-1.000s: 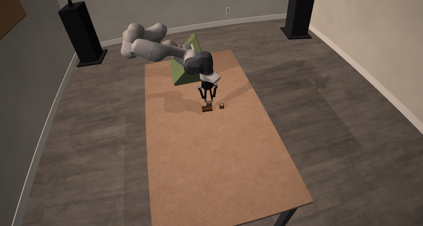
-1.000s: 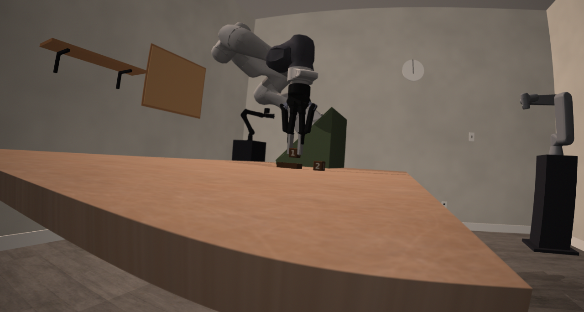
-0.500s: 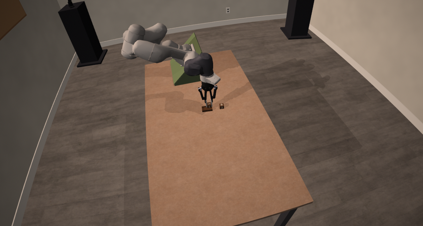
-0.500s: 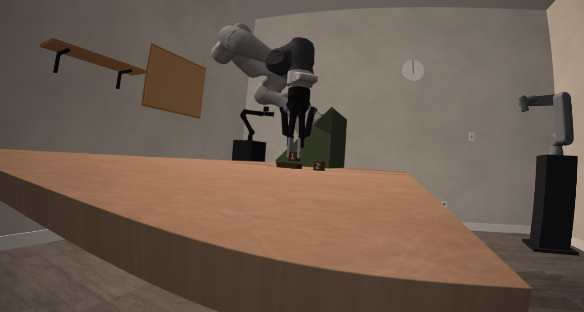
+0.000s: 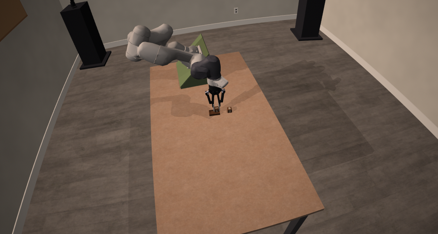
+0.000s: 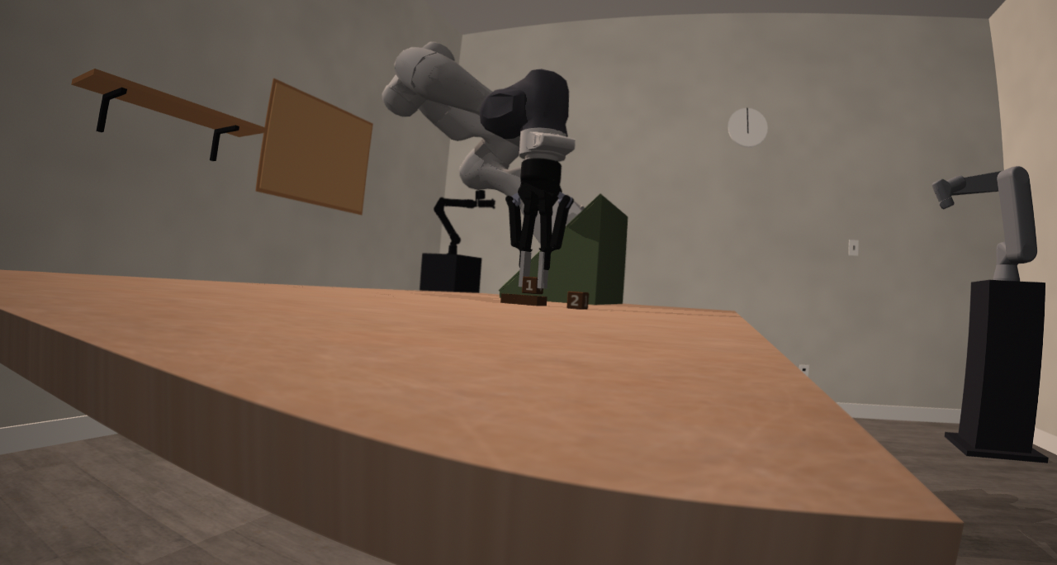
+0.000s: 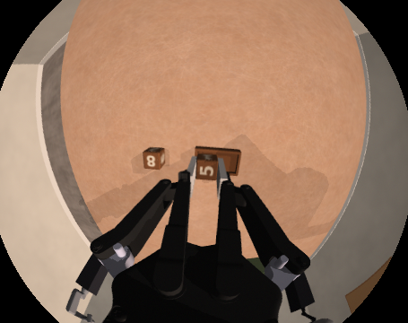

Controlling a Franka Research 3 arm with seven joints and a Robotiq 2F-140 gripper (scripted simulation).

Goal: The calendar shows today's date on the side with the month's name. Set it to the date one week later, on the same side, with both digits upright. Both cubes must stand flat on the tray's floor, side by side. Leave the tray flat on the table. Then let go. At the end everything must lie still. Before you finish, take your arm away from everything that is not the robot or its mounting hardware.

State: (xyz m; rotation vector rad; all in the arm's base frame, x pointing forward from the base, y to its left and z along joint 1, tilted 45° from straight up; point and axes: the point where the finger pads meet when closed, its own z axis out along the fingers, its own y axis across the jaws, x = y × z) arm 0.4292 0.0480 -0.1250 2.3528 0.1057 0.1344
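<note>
Right now my hand is 20 mm to the left of the brown calendar tray and 60 mm above it.
</note>
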